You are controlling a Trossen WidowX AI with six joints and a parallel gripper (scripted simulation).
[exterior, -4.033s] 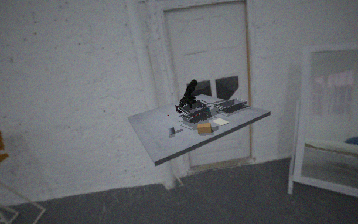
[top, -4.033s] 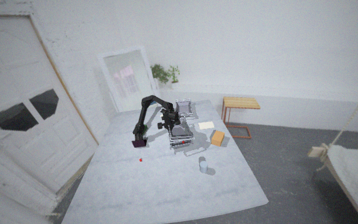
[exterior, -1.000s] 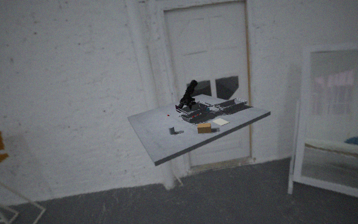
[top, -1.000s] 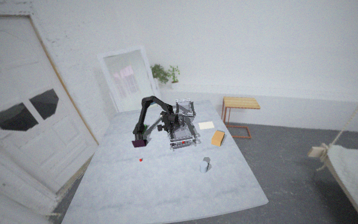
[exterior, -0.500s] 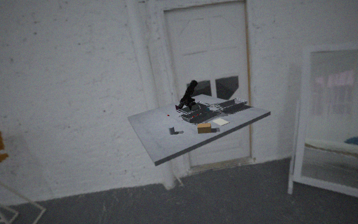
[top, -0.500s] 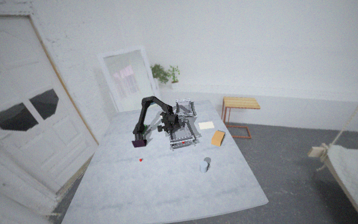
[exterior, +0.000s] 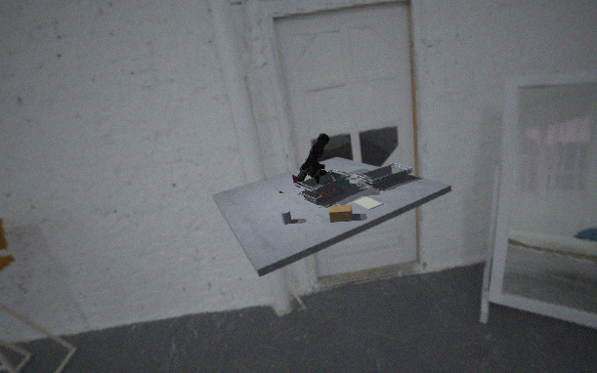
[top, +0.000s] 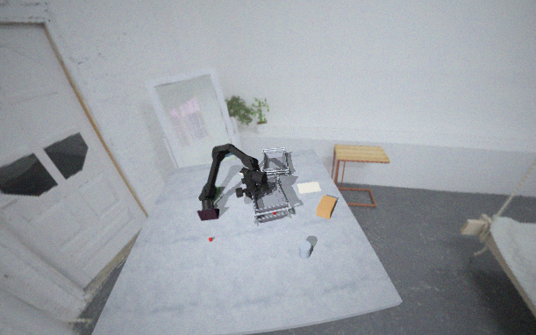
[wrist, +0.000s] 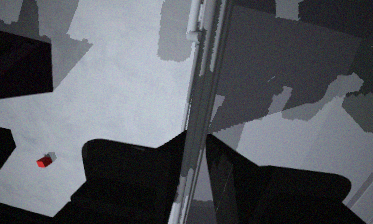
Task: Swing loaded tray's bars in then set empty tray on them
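Now: gripper tip 8 cm short of the grey tray, 1 cm to the right of it and 3 cm below it. From my gripper tip the other things lie so: green block: 30 cm behind, 21 cm to the left, 6 cm below; then red block: 28 cm behind, 17 cm to the right, 8 cm below; then teal block: 2 cm ahead, 22 cm to the left, 6 cm below.
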